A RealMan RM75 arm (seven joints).
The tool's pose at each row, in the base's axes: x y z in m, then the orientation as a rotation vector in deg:
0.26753, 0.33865, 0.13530, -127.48, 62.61, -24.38
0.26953, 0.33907, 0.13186, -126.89, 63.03, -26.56
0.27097, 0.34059, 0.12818, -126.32, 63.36, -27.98
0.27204, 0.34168, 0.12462, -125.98, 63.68, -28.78
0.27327, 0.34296, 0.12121, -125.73, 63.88, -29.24
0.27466, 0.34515, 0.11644, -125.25, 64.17, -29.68
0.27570, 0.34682, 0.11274, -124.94, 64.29, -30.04
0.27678, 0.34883, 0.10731, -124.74, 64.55, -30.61
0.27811, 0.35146, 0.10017, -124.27, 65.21, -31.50
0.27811, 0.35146, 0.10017, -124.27, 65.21, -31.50
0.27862, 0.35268, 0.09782, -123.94, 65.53, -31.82
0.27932, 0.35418, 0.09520, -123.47, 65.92, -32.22
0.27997, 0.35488, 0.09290, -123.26, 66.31, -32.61
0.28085, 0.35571, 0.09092, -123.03, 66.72, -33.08
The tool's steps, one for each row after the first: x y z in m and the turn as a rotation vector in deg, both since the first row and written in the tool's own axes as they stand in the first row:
0.00082, 0.00085, 0.00382, 0.74, 1.57, -0.06
0.00043, 0.00168, 0.00796, 1.33, 2.60, 0.01
0.00015, 0.00285, 0.01164, 1.62, 3.22, 0.13
-0.00017, 0.00374, 0.01536, 1.83, 3.58, 0.23
-0.00115, 0.00499, 0.02056, 2.18, 3.92, 0.49
-0.00190, 0.00600, 0.02455, 2.44, 4.17, 0.60
-0.00293, 0.00796, 0.03001, 2.59, 4.64, 0.69
-0.00433, 0.01059, 0.03714, 2.85, 5.45, 1.04
-0.00433, 0.01059, 0.03714, 2.85, 5.45, 1.04
-0.00503, 0.01124, 0.03966, 3.03, 5.75, 1.28
-0.00584, 0.01183, 0.04259, 3.31, 6.11, 1.60
-0.00604, 0.01261, 0.04495, 3.38, 6.50, 1.81
-0.00620, 0.01299, 0.04723, 3.46, 6.96, 2.02

